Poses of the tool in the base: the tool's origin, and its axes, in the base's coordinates. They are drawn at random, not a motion.
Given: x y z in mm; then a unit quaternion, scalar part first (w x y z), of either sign.
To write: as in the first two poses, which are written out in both.
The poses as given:
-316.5 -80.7 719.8 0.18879 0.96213 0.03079 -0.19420
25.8 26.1 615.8 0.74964 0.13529 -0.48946 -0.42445
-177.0 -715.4 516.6 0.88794 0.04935 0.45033 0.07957
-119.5 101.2 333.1 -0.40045 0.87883 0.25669 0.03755
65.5 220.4 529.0 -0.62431 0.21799 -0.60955 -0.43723
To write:
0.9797 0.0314 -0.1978 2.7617 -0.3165 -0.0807 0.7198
0.2044 -0.7395 -0.6413 1.4465 0.0258 0.0261 0.6158
0.1073 0.9791 0.1730 0.9559 -0.1770 -0.7154 0.5166
-0.9591 -0.2801 -0.0410 2.3176 -0.1195 0.1012 0.3331
-0.2791 0.7803 0.5597 1.7931 0.0655 0.2204 0.5290

